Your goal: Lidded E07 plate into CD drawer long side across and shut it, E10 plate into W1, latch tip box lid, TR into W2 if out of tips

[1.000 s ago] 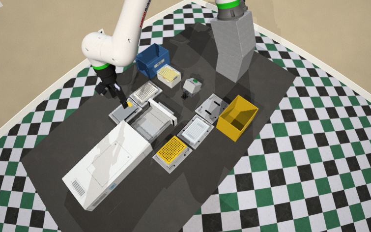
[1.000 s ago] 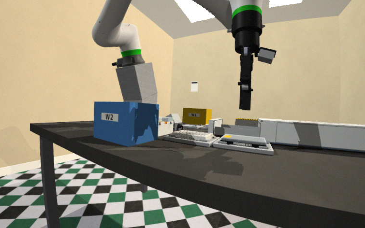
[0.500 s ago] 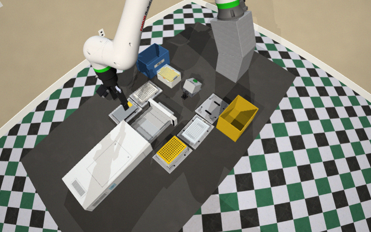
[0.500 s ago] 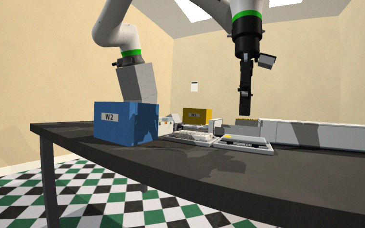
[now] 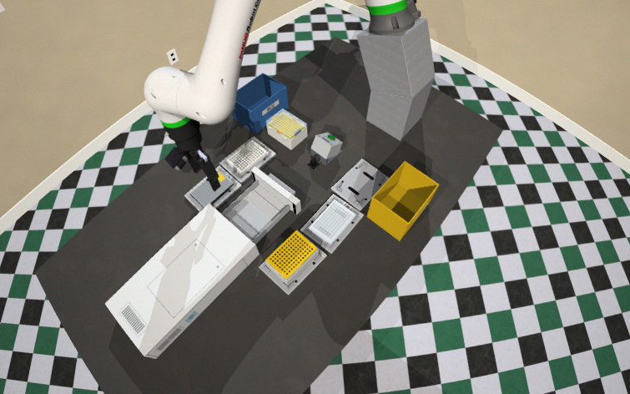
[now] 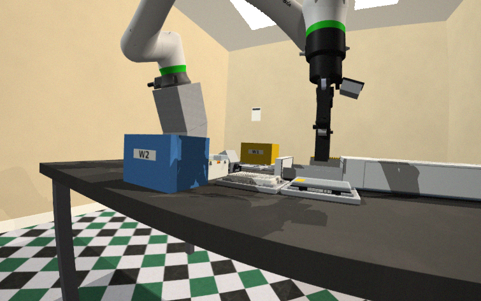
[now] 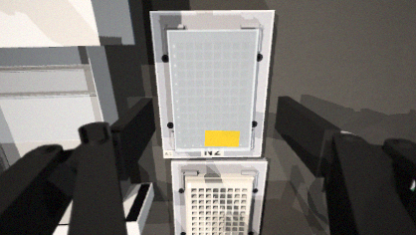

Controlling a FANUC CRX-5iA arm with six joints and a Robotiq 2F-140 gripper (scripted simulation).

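My hand is 8 cm above the lid. From my hand the other things lie so: black assay plate: 8 cm below; then white plate: 17 cm behind, 8 cm below; then nest N2: 10 cm below.
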